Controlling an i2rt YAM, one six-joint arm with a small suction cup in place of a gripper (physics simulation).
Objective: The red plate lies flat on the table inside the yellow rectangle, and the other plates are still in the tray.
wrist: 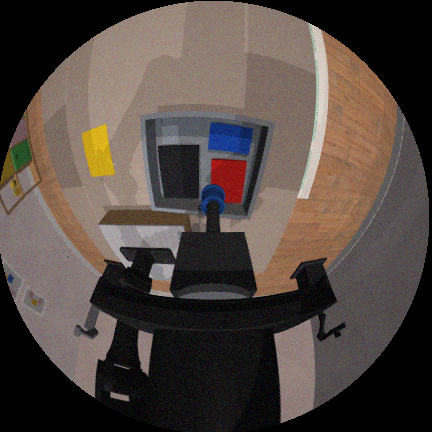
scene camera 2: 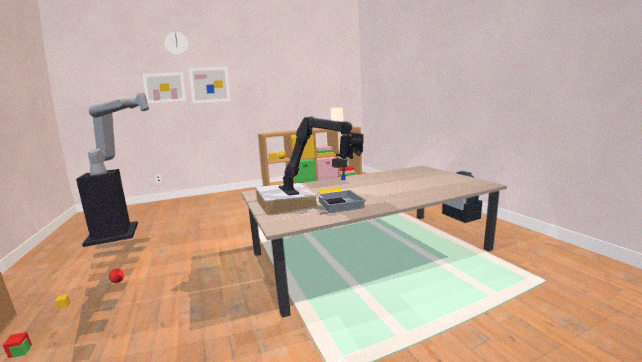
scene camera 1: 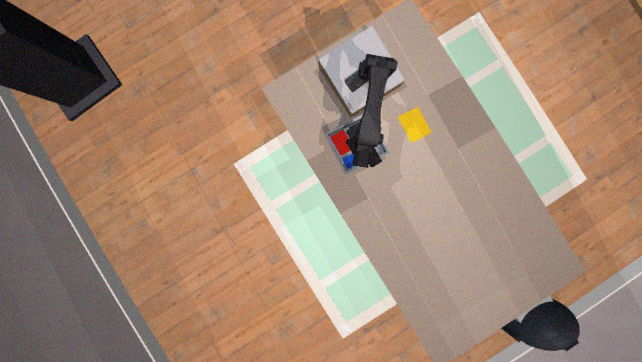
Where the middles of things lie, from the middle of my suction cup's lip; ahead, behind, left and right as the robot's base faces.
Labels:
The grey tray (scene camera 2: 353, 201) lies 140 mm below my suction cup, 30 mm to the left of it and 10 mm behind it. The rest, counted from my suction cup: red plate (wrist: 228, 173): 160 mm below, 60 mm behind, 20 mm to the right; blue plate (wrist: 227, 137): 160 mm below, 50 mm ahead, 30 mm to the right; black plate (wrist: 178, 164): 160 mm below, 90 mm to the left, 20 mm behind.

